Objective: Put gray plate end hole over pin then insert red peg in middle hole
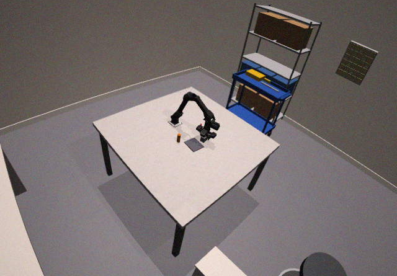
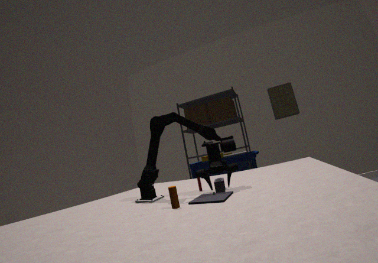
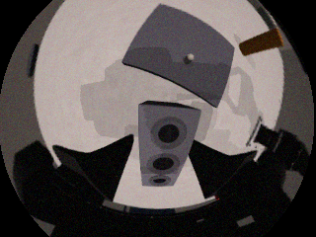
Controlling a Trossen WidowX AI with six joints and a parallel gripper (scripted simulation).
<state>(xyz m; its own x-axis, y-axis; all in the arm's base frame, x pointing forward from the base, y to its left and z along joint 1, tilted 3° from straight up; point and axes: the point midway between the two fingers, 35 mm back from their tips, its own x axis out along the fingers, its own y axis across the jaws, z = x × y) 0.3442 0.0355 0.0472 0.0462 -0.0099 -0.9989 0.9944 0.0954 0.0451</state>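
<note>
Right now my gripper tip is 3 cm below the gray plate. From my gripper tip the other things lie so: dark base (12 cm to the right, 2 cm behind); red peg (11 cm behind, 6 cm to the left, 3 cm above); orange cylinder (20 cm to the right, 14 cm behind, 3 cm above).
</note>
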